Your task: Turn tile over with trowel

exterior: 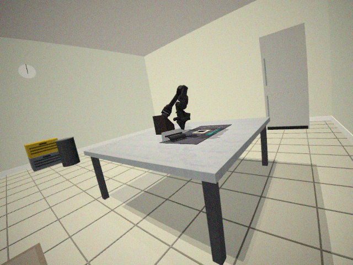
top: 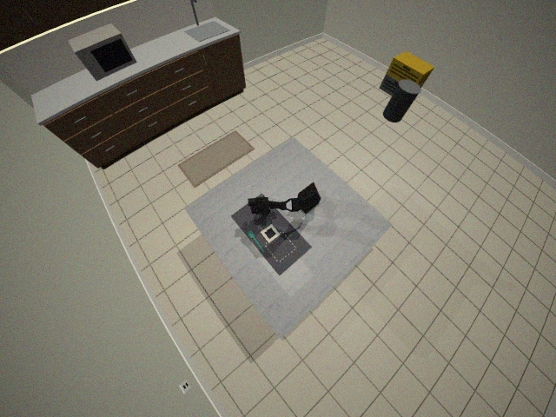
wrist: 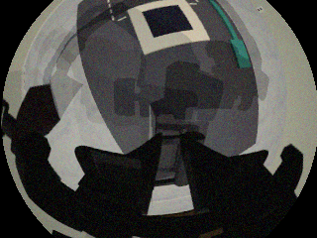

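My gripper tip is 9 cm to the left of the trowel, 4 cm past it and 3 cm above it. From my gripper tip the other things lie so: teal strip: 21 cm ahead, 10 cm to the left, 6 cm below; then tile: 16 cm to the left, 9 cm ahead, 6 cm below.
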